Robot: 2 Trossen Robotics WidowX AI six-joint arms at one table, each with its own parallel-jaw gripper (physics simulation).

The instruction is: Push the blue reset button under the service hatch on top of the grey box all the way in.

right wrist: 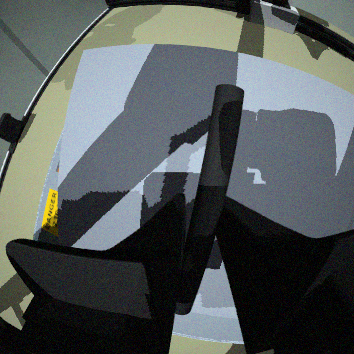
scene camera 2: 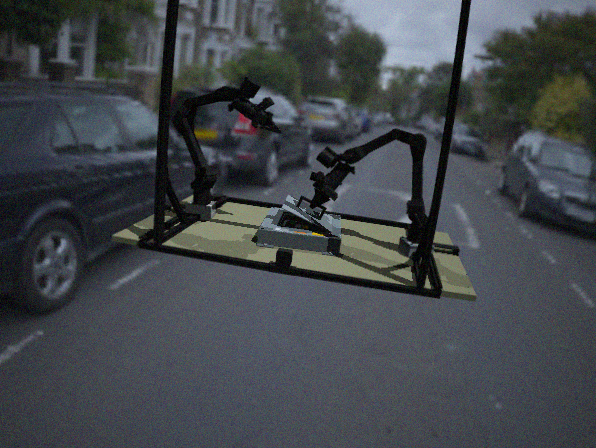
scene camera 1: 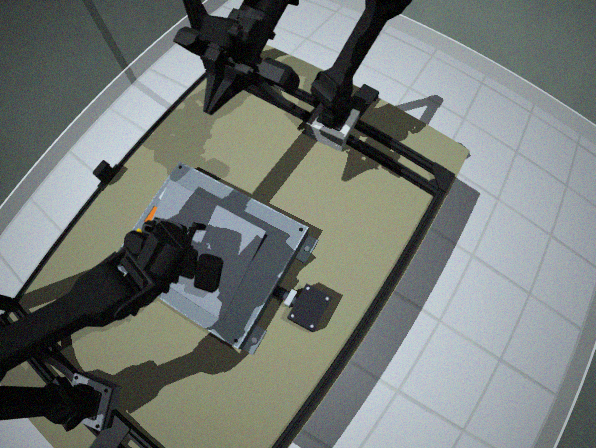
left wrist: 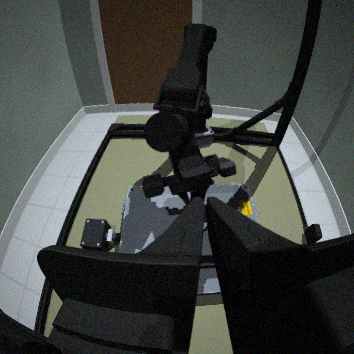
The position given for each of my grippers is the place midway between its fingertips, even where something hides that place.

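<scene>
My left gripper (scene camera 1: 207, 113) is shut and holds nothing; it is also visible in scene camera 2 (scene camera 2: 280, 132) and in the left wrist view (left wrist: 203, 204). My right gripper (scene camera 1: 188, 246) is visible in scene camera 2 (scene camera 2: 310, 207), in the left wrist view (left wrist: 196, 212) and in the right wrist view (right wrist: 197, 200). A service hatch (scene camera 1: 213, 230) is visible in scene camera 2 (scene camera 2: 295, 206), in the left wrist view (left wrist: 158, 212) and in the right wrist view (right wrist: 143, 122).
</scene>
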